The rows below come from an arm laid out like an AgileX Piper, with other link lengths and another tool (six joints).
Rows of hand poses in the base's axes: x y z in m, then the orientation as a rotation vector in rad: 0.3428 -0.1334 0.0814 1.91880 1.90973 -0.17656; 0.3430 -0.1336 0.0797 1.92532 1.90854 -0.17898; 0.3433 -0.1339 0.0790 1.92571 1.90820 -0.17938; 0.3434 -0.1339 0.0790 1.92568 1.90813 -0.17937; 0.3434 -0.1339 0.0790 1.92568 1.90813 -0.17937; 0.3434 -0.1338 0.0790 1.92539 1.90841 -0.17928; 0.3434 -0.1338 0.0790 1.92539 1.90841 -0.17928; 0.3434 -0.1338 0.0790 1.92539 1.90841 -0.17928; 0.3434 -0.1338 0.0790 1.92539 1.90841 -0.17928; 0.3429 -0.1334 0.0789 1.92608 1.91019 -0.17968; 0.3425 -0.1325 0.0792 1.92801 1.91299 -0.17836; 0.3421 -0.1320 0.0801 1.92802 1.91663 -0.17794; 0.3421 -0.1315 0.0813 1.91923 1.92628 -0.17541; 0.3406 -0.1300 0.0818 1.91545 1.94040 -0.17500; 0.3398 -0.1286 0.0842 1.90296 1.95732 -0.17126; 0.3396 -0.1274 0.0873 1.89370 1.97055 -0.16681; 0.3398 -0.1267 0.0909 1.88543 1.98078 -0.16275; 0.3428 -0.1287 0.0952 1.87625 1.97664 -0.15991; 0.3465 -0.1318 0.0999 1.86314 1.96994 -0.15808; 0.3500 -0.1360 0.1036 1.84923 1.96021 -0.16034
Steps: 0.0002 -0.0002 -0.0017 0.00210 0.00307 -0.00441; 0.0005 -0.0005 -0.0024 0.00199 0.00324 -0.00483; 0.0006 -0.0005 -0.0024 0.00194 0.00318 -0.00485; 0.0006 -0.0005 -0.0024 0.00194 0.00318 -0.00485; 0.0006 -0.0004 -0.0024 0.00195 0.00318 -0.00455; 0.0006 -0.0004 -0.0024 0.00195 0.00318 -0.00455; 0.0006 -0.0004 -0.0024 0.00195 0.00318 -0.00455; 0.0006 -0.0004 -0.0024 0.00195 0.00318 -0.00455; 0.0001 0.0000 -0.0025 0.00299 0.00468 -0.00416; -0.0003 0.0009 -0.0022 0.00602 0.00630 -0.00370; -0.0007 0.0014 -0.0013 0.00791 0.00816 -0.00197; -0.0007 0.0019 -0.0001 0.00852 0.00904 0.00752; -0.0022 0.0034 0.0004 0.01318 0.01553 0.01602; -0.0030 0.0048 0.0028 0.01575 0.01867 0.03093; -0.0032 0.0060 0.0059 0.01881 0.02057 0.04254; -0.0030 0.0067 0.0095 0.02088 0.02135 0.05219; 0.0000 0.0047 0.0138 0.01501 0.01408 0.05576; 0.0037 0.0016 0.0185 0.00525 0.00443 0.06017; 0.0072 -0.0026 0.0222 -0.00830 -0.00510 0.06305
